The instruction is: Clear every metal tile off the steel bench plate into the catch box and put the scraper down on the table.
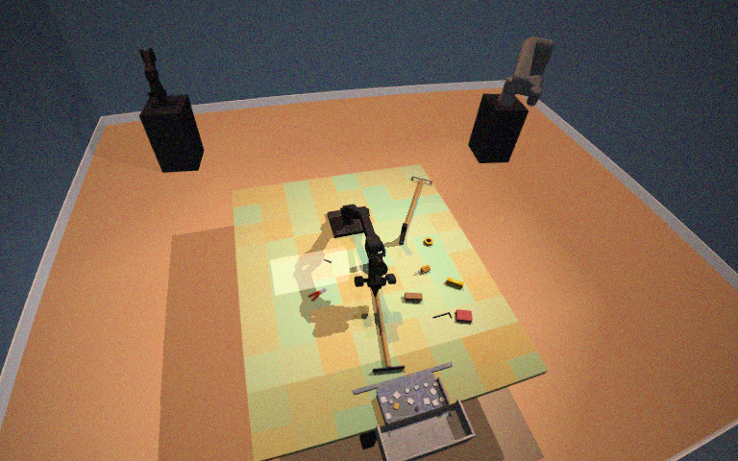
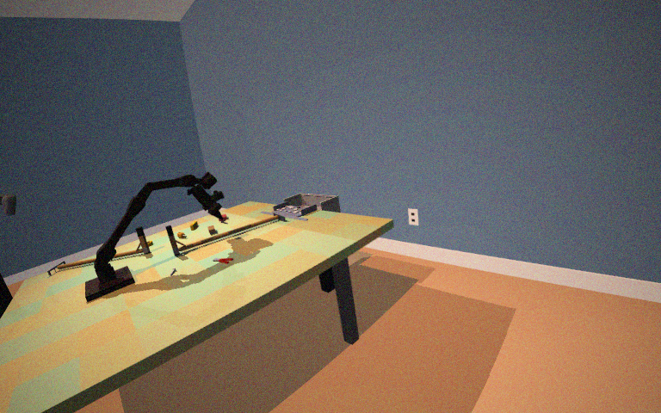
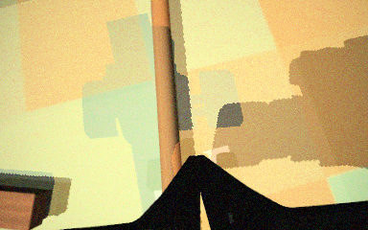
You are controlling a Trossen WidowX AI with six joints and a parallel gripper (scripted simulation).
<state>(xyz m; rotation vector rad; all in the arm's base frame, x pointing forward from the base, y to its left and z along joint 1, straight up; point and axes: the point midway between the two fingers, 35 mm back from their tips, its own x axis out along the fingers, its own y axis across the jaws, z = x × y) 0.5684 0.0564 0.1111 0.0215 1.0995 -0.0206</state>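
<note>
Now: the long scraper 2 cm ahead of my gripper tip, 2 cm to the left of it and 4 cm below it. From my gripper tip the other things lie so: orange screwdriver (19 cm behind, 30 cm to the left, 9 cm below); hex key (9 cm ahead, 34 cm to the left, 10 cm below); brown block (3 cm behind, 20 cm to the left, 9 cm below).
</note>
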